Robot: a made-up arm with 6 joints. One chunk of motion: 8 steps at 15 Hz.
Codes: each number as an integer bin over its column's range. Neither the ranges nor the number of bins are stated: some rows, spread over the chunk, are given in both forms.
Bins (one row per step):
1: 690 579 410 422 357 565
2: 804 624 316 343 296 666
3: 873 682 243 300 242 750
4: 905 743 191 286 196 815
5: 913 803 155 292 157 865
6: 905 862 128 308 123 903
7: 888 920 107 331 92 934
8: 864 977 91 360 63 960
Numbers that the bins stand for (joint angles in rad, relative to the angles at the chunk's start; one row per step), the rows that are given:
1: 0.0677 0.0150 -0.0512 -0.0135 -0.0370 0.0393
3: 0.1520 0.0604 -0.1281 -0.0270 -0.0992 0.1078
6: 0.1667 0.1397 -0.1811 -0.0261 -0.1635 0.1644
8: 0.1478 0.1903 -0.1981 -0.0204 -0.1959 0.1856
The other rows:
2: 0.1202 0.0348 -0.0945 -0.0222 -0.0700 0.0767
4: 0.1667 0.0872 -0.1521 -0.0285 -0.1241 0.1319
5: 0.1704 0.1137 -0.1686 -0.0278 -0.1451 0.1504
7: 0.1589 0.1652 -0.1907 -0.0236 -0.1803 0.1759

